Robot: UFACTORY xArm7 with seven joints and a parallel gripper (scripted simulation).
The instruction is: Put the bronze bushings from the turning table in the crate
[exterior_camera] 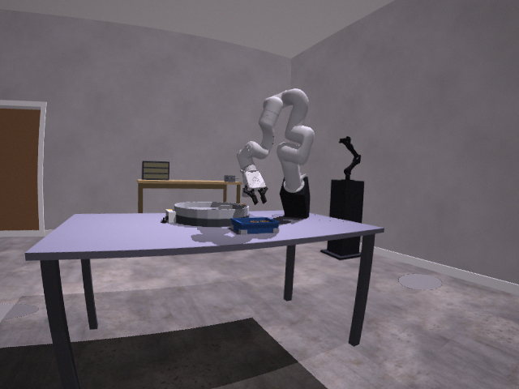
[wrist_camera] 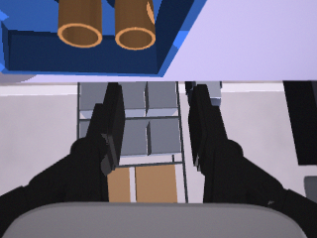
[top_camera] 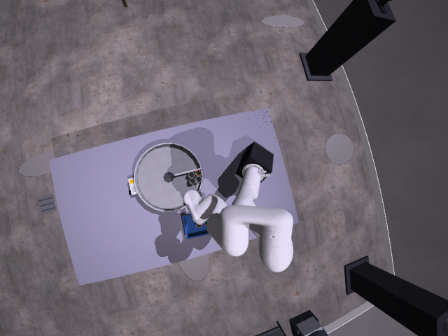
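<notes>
Right now my hand is 18 cm short of the round grey turning table, 26 cm to the left of it and 9 cm above it. Also, from my hand: blue crate: 5 cm ahead, 7 cm to the left, 12 cm below.
</notes>
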